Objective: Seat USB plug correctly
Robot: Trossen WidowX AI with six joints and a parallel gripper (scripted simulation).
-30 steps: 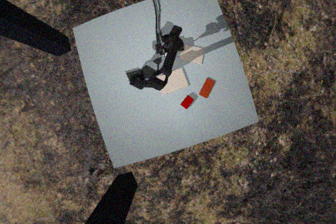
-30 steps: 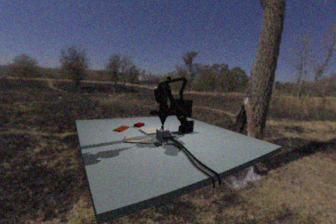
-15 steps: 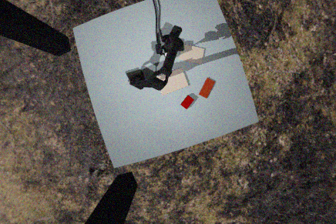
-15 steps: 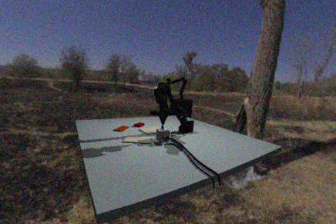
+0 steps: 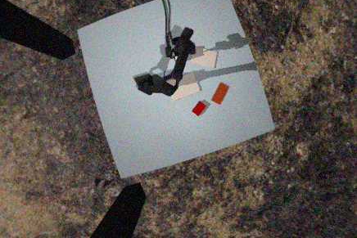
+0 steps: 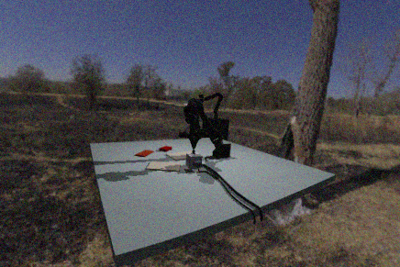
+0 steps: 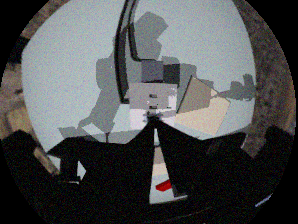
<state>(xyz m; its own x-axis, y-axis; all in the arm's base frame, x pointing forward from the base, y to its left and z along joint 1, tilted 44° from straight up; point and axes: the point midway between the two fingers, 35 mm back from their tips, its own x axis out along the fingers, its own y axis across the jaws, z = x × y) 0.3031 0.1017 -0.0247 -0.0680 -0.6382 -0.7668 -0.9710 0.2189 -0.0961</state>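
Now: the dark USB plug 20 mm below my gripper tip. Also, from my gripper tip: orange block (350 mm to the right, 190 mm ahead, 110 mm below); red block (400 mm to the right, 100 mm below).
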